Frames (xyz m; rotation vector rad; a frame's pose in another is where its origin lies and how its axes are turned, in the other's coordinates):
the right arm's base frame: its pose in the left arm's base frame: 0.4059 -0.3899 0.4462 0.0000 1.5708 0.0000
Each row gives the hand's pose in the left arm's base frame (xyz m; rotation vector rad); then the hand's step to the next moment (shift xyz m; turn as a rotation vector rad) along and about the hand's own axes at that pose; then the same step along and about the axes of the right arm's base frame.
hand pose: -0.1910 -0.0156 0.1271 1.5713 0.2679 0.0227
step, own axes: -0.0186 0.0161 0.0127 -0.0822 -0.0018 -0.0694
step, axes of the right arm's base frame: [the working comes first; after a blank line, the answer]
step, axes of the left arm's base frame: -0.0132 -0.0158 0.0185 -0.0927 0.0531 0.0125

-0.0185 -0.0158 -0.0132 -0.0125 0.0531 -0.0927
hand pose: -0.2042 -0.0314 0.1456 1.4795 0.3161 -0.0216
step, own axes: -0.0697 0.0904 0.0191 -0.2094 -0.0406 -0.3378
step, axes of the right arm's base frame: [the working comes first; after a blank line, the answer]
step, axes of the left arm's base frame: -0.0444 -0.0222 0.1046 -0.2752 0.2894 -0.0127

-0.1046 -0.0222 -0.0444 0.0127 0.2894 -0.2752
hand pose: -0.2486 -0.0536 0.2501 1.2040 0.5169 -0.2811
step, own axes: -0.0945 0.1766 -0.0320 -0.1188 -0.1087 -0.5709
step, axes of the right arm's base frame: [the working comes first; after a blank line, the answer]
step, axes of the left arm's base frame: -0.0045 0.0847 0.1843 -0.2838 0.4901 -0.1763

-0.1843 0.0847 -0.0045 0.1763 0.4901 -0.2838
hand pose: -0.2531 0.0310 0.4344 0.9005 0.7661 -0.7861
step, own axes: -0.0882 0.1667 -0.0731 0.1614 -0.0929 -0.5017
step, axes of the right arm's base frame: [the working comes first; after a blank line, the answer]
step, axes of the left arm's base frame: 0.0791 0.1533 0.1055 -0.1164 0.3635 -0.3751

-0.1055 0.1533 0.0791 0.3751 0.3635 -0.1164
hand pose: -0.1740 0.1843 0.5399 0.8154 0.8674 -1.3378
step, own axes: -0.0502 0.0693 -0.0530 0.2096 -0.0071 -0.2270
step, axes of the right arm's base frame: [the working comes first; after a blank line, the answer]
step, axes of the left arm's base frame: 0.0643 0.0747 0.0203 -0.0131 0.1040 -0.2907

-0.0203 0.0747 0.0643 0.2907 0.1040 -0.0131
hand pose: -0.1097 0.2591 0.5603 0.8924 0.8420 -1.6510
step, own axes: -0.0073 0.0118 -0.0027 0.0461 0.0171 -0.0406
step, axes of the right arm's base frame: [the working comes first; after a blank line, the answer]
step, axes of the left arm's base frame: 0.0132 0.0030 0.0039 0.0138 0.0107 -0.0613

-0.0039 0.0030 0.0132 0.0613 0.0107 0.0138
